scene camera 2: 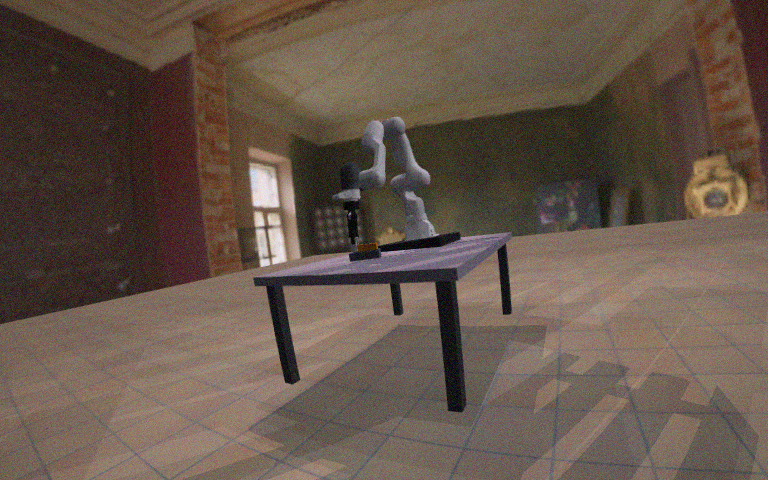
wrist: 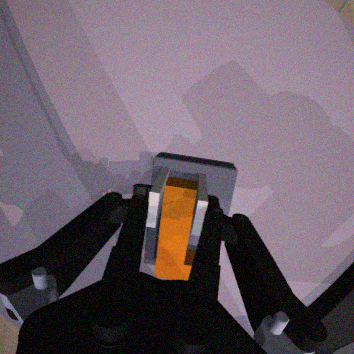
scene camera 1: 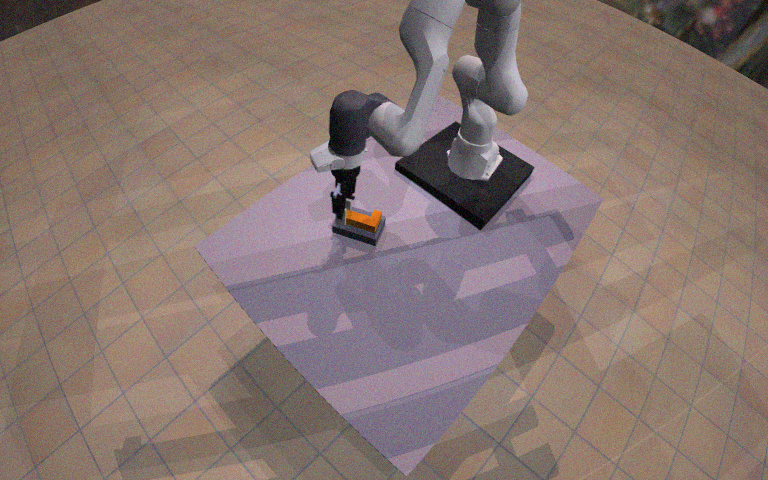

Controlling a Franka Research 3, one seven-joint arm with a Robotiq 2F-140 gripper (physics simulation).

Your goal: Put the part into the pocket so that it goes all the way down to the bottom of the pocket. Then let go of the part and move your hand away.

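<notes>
The orange L-shaped part sits in the pocket of the grey block on the purple table. Its top stands above the block's rim. My gripper points straight down over the block's left end. Its fingers are shut on the near end of the orange part. In the wrist view the pale finger pads press both long sides of the part. How deep the part sits in the pocket is hidden.
The purple table carries the robot's black base plate behind and to the right of the block. The table edge lies to the left of the block.
</notes>
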